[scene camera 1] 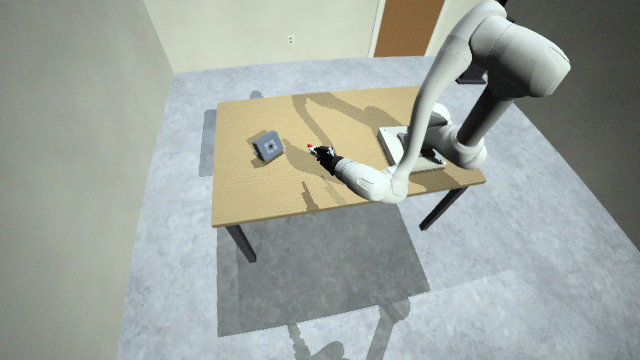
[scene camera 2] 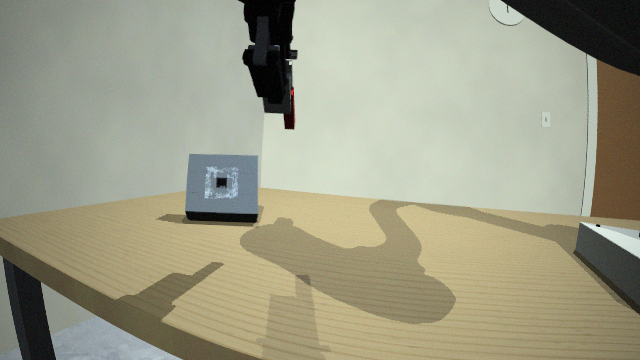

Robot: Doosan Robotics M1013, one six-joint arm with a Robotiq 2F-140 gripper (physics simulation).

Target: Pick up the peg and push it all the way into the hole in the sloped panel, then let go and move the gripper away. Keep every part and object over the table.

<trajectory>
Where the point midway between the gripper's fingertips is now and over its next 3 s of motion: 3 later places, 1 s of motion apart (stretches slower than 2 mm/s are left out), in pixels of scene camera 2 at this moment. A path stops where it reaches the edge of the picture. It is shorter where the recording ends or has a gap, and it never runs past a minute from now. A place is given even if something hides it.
The gripper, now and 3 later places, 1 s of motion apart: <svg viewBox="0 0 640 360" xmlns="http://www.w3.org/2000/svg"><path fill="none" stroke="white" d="M278 103L278 111L278 120L278 123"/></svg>
</trajectory>
